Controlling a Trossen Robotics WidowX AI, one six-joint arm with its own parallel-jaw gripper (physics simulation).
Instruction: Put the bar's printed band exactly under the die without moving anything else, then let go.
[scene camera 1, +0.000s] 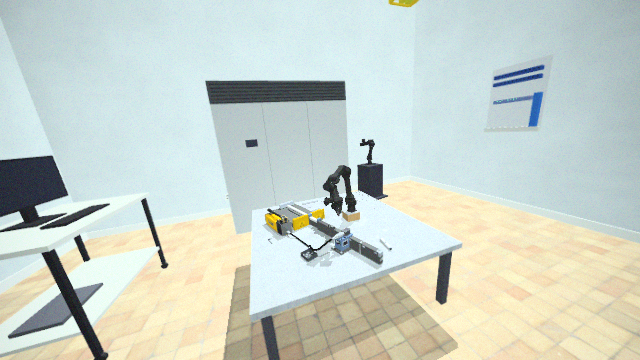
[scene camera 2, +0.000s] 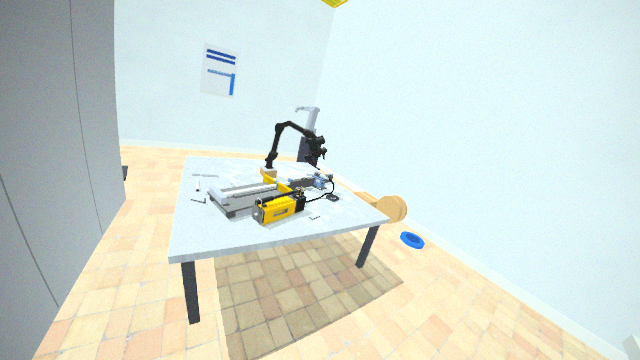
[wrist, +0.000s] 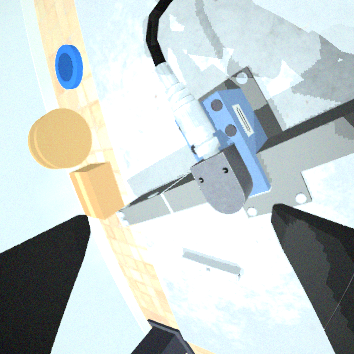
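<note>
A long grey bar or rail runs through the blue station. A thin white line crosses its near part in the wrist view; whether this is the printed band I cannot tell. The blue station stands on a grey plate, with a rounded grey block, possibly the die, on its side. A pale slim bar lies on the table beside it. My gripper is open and empty, above the table; the station shows between and beyond its fingers in the wrist view.
A black cable joins the station to a yellow-and-black unit. A small dark box lies along it. Beside the unit is a grey frame bearing a pale beam. Yellow plates stand near the rail.
</note>
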